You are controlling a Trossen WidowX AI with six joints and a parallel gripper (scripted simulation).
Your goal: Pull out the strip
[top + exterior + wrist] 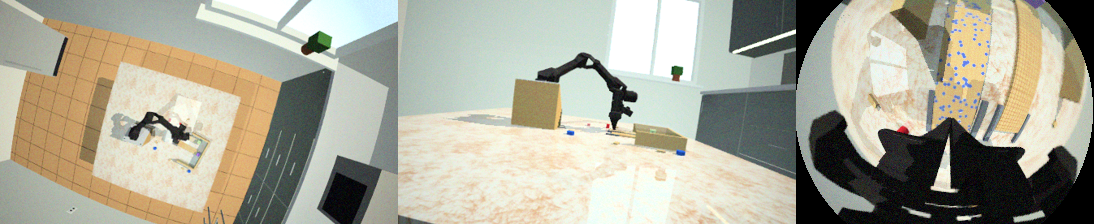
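The labelled cube is 20 cm ahead of my gripper tip, 5 cm to the right of it and 2 cm above it. Also, from my gripper tip: tan strip: 8 cm ahead, 13 cm to the right; then red piece: 2 cm behind, 9 cm to the left, 1 cm above.
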